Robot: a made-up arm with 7 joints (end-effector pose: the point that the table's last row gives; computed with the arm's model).
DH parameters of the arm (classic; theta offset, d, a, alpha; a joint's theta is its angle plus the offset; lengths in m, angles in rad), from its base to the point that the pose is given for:
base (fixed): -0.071 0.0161 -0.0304 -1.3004
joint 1: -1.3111 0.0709 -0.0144 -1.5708
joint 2: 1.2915 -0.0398 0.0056 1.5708
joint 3: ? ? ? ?
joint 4: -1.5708 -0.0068 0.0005 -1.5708
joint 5: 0 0.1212 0.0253 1.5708
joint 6: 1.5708 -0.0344 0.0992 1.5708
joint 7: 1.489 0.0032 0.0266 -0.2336
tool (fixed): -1.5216 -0.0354 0 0
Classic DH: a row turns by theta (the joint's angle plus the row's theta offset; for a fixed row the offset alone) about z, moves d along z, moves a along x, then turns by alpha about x.
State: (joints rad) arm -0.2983 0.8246 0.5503 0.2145 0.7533 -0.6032 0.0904
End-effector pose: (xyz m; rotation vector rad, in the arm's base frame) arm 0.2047 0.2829 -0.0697 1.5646 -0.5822 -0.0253
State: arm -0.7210 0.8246 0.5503 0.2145 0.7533 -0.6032 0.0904
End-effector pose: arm 0.2502 0.2522 0.0289 1.5152 -0.9848 0.2194
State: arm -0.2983 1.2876 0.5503 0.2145 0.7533 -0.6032 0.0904
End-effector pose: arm 0.2022 0.3033 0.0419 2.0205 -0.6208 -0.1247
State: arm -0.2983 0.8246 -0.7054 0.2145 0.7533 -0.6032 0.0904
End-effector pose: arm 0.1102 0.0862 -0.2892 1.1218 -0.4668 -1.3535
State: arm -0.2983 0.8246 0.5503 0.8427 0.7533 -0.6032 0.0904
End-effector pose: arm 0.1729 0.3650 -0.1816 1.2957 0.0244 0.0412
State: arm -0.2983 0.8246 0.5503 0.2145 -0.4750 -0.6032 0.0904
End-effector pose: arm 0.1730 0.3133 -0.0150 0.4218 -1.0378 0.4131
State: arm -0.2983 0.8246 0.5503 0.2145 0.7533 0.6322 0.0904
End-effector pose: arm 0.1209 0.3774 -0.0969 1.3400 0.4004 0.9009
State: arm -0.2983 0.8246 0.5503 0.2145 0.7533 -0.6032 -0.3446
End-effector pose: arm 0.2164 0.2812 -0.0722 1.5640 -0.2335 -0.3649
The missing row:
joint 3: 1.5708 -0.2227 0.0276 -1.5708
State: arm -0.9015 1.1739 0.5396 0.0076 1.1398 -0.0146 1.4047
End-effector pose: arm 0.1708 0.2945 0.1256 -1.5477 1.9758 -1.7121
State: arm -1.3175 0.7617 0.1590 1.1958 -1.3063 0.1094 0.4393
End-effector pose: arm 0.3667 0.2558 -0.0419 -0.9267 -0.1726 0.8071
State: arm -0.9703 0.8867 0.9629 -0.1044 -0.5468 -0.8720 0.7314
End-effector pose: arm 0.0506 0.2817 0.1280 -0.4527 -2.4915 1.0312
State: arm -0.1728 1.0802 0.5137 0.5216 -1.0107 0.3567 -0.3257
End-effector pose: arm 0.1493 0.3930 -0.1095 -0.1794 -0.0184 0.2967
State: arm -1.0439 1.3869 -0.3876 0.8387 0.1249 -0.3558 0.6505
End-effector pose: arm 0.2752 0.3495 0.0219 1.4898 -0.7450 0.6179
